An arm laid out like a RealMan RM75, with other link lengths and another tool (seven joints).
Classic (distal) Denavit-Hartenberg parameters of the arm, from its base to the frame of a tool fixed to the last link. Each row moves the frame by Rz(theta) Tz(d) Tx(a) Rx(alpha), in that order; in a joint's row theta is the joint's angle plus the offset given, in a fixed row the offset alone. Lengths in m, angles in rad.
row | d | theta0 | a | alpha
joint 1 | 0.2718 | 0.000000 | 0.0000 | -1.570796
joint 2 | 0.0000 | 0.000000 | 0.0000 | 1.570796
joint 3 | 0.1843 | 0.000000 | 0.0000 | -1.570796
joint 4 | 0.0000 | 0.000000 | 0.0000 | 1.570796
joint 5 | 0.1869 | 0.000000 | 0.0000 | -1.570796
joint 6 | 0.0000 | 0.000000 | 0.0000 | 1.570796
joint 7 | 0.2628 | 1.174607 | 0.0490 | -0.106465
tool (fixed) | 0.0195 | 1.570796 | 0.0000 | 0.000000
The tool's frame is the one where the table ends.
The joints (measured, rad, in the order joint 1, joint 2, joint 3, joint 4, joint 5, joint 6, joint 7), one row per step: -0.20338 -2.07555 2.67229 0.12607 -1.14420 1.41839 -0.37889; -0.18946 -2.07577 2.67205 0.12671 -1.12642 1.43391 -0.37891; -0.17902 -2.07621 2.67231 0.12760 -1.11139 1.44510 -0.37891; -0.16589 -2.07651 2.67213 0.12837 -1.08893 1.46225 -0.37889; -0.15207 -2.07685 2.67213 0.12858 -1.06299 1.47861 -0.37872; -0.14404 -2.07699 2.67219 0.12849 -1.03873 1.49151 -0.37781; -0.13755 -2.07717 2.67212 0.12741 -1.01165 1.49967 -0.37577; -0.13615 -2.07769 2.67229 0.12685 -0.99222 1.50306 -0.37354; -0.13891 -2.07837 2.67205 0.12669 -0.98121 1.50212 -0.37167; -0.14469 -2.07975 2.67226 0.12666 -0.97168 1.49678 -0.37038; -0.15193 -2.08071 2.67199 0.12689 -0.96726 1.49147 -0.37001; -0.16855 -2.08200 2.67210 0.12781 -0.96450 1.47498 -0.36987
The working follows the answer.
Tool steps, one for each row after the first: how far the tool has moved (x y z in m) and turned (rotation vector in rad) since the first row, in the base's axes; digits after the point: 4 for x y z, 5 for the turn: 0.0016 -0.0050 -0.0016 -0.00488 0.00166 -0.00913; 0.0032 -0.0089 -0.0035 -0.01058 0.00250 -0.01698; 0.0063 -0.0142 -0.0060 -0.01838 0.00413 -0.03106; 0.0095 -0.0200 -0.0094 -0.02967 0.00658 -0.04571; 0.0135 -0.0243 -0.0130 -0.04163 0.00991 -0.06231; 0.0170 -0.0284 -0.0179 -0.05845 0.01586 -0.07782; 0.0202 -0.0307 -0.0221 -0.07201 0.02055 -0.09048; 0.0225 -0.0311 -0.0250 -0.08090 0.02375 -0.09885; 0.0249 -0.0305 -0.0285 -0.09157 0.02620 -0.10610; 0.0269 -0.0292 -0.0305 -0.09777 0.02722 -0.11165; 0.0296 -0.0252 -0.0343 -0.10915 0.02915 -0.11703
Tool pose at each row, in the base's axes (x y z in m, rotation vector in rad; rounded; the steps above come from the unrounded poses): -0.2283 0.3492 0.0575 -1.13362 1.47607 1.20967; -0.2267 0.3442 0.0558 -1.12824 1.48469 1.20163; -0.2251 0.3403 0.0540 -1.12486 1.49275 1.19335; -0.2220 0.3350 0.0515 -1.11710 1.50541 1.18002; -0.2188 0.3292 0.0481 -1.11071 1.52145 1.16468; -0.2149 0.3248 0.0445 -1.10258 1.53929 1.14812; -0.2113 0.3207 0.0395 -1.09727 1.56219 1.13100; -0.2081 0.3185 0.0354 -1.09280 1.58054 1.11691; -0.2058 0.3181 0.0325 -1.08970 1.59264 1.10766; -0.2034 0.3187 0.0290 -1.08905 1.60506 1.09746; -0.2014 0.3200 0.0269 -1.08766 1.61243 1.09029; -0.1987 0.3240 0.0232 -1.08930 1.62426 1.08047

